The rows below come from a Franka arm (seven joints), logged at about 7 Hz.
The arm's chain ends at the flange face. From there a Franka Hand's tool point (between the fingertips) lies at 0.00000 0.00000 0.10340 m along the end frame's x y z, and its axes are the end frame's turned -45 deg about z.
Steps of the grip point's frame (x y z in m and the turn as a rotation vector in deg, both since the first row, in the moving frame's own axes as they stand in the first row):
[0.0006, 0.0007, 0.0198, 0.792, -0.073, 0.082]
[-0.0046, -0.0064, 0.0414, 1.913, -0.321, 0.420]
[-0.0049, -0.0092, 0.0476, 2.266, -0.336, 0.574]
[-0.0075, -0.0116, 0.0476, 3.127, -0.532, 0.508]
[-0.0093, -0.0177, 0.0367, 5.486, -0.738, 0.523]
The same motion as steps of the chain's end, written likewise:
[0.0020, 0.0010, 0.0198, 0.508, -0.612, 0.082]
[-0.0049, 0.0008, 0.0415, 1.126, -1.580, 0.420]
[-0.0067, -0.0006, 0.0477, 1.365, -1.840, 0.574]
[-0.0089, 0.0004, 0.0478, 1.835, -2.587, 0.508]
[-0.0112, 0.0001, 0.0372, 3.357, -4.401, 0.523]

